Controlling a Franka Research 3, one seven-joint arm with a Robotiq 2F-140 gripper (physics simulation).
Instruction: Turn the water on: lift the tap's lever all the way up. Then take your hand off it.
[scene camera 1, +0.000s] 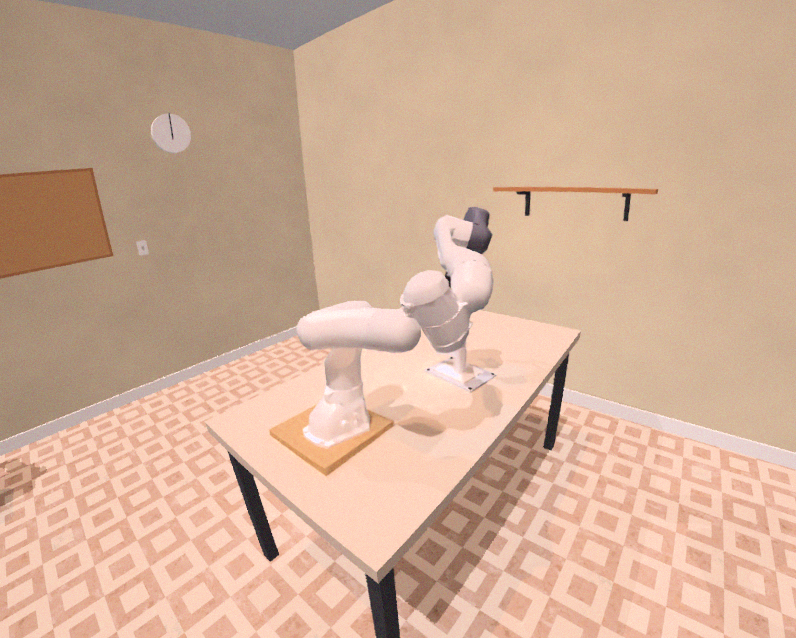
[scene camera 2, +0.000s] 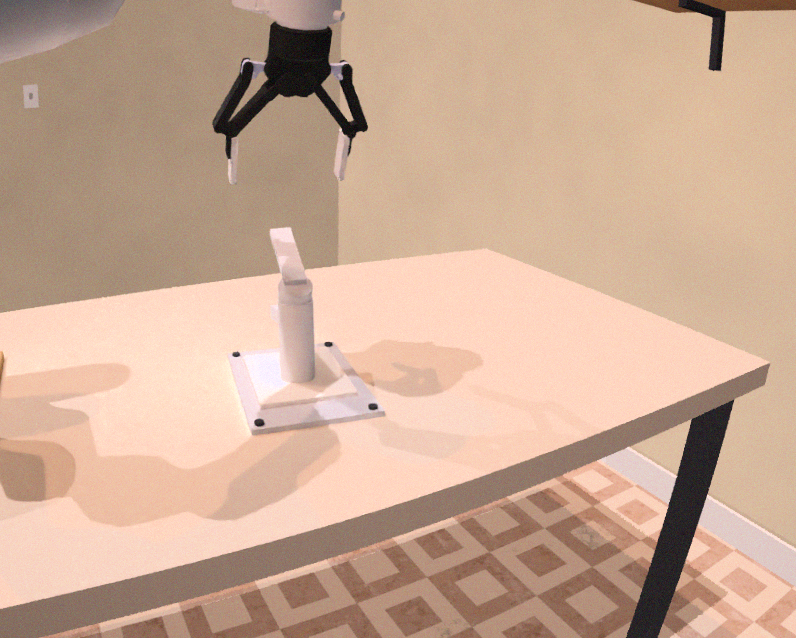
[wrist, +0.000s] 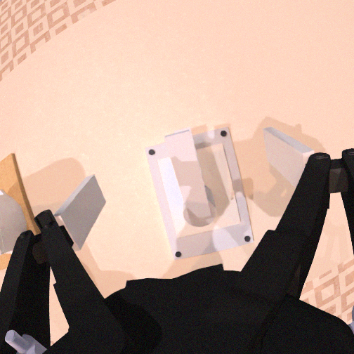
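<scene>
The tap's pale post (scene camera 1: 459, 362) (scene camera 2: 297, 342) stands upright on a white base plate (scene camera 1: 481, 379) (scene camera 2: 318, 417) (wrist: 207, 243) with black bolts at its corners. Its lever (scene camera 2: 287, 255) (wrist: 187, 162) slants steeply upward from the post's top, its free end raised well above the post. My gripper (scene camera 2: 287, 180) (wrist: 179, 166) is wide open and empty, pointing down. It hangs above the lever with a clear gap, touching no part of the tap. In the wrist view the lever lies between the two spread fingers, farther down. In scene camera 1 the arm hides the gripper's fingers and the lever.
The arm's base (scene camera 1: 336, 415) stands on a wooden board (scene camera 1: 326, 458) at the other end of the table (scene camera 1: 398, 518) (scene camera 2: 564, 325). A wall shelf (scene camera 1: 574, 190) on black brackets is fixed beyond the table. The arm's shadows fall around the tap.
</scene>
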